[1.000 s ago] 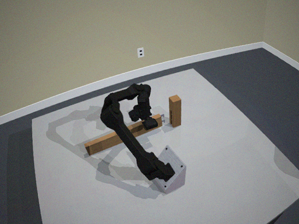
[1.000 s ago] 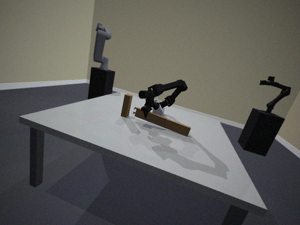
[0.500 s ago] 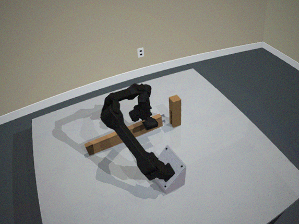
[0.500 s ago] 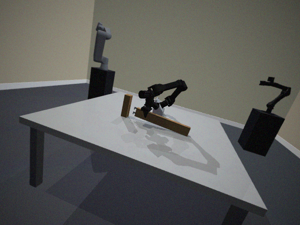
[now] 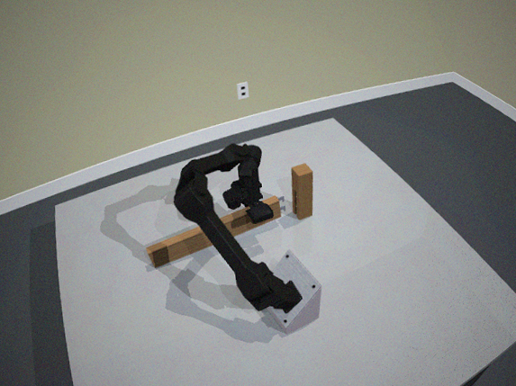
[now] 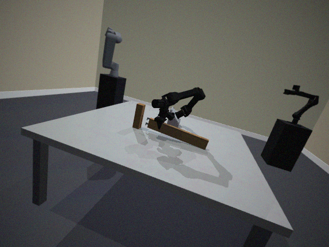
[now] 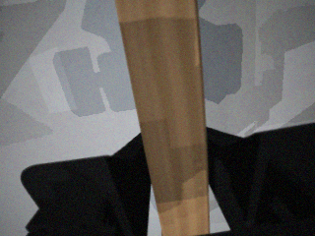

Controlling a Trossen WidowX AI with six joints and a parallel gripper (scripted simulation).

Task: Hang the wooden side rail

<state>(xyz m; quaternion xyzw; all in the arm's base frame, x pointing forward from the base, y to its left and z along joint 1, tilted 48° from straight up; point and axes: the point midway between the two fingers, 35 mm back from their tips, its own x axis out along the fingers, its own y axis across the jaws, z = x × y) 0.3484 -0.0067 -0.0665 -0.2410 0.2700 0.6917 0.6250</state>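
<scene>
The wooden headboard post is 17 cm to the right of my gripper tip and 4 cm above it.
</scene>
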